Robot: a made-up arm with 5 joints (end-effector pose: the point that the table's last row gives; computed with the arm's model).
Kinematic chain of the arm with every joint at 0, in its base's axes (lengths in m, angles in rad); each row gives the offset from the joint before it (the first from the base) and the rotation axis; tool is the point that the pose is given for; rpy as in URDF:
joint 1: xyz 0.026 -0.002 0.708 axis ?
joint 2: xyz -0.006 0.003 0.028 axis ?
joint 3: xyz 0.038 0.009 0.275 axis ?
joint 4: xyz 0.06 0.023 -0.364 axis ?
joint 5: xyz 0.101 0 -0.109 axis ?
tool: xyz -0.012 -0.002 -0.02 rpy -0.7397 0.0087 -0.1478
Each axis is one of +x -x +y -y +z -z.
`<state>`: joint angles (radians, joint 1 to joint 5).
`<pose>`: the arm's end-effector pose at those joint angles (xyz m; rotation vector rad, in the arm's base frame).
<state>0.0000 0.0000 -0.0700 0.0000 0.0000</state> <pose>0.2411 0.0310 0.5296 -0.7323 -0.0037 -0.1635</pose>
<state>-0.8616 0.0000 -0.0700 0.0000 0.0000</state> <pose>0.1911 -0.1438 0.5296 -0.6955 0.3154 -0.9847</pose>
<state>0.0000 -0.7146 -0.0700 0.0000 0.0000</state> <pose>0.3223 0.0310 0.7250 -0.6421 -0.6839 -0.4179</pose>
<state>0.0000 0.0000 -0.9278 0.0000 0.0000</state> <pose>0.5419 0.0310 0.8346 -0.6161 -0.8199 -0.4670</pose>
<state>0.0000 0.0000 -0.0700 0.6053 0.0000</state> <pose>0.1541 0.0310 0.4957 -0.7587 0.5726 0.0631</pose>
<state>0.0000 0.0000 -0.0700 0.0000 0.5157</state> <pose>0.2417 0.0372 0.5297 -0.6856 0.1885 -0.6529</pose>
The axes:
joint 1: +z
joint 2: +y
joint 3: +y
joint 4: +y
joint 5: -z

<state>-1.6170 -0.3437 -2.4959 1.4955 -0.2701</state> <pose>0.0496 -0.1372 1.4318 -1.6698 -0.4605 -1.6509</pose>
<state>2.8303 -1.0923 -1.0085 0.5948 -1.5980</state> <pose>-0.1586 0.0332 1.2269 -1.5161 1.9930 -1.0672</pose>
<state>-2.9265 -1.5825 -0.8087 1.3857 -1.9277</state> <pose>-0.0559 -0.0449 1.0992 -1.3711 1.1587 -0.7549</pose>
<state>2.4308 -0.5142 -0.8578 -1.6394 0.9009</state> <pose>-0.1432 0.0867 1.1209 2.2729 0.3542 0.2613</pose>
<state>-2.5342 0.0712 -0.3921 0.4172 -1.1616</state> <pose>-0.2140 -0.1971 0.5433 -0.4801 0.5419 -1.4382</pose>
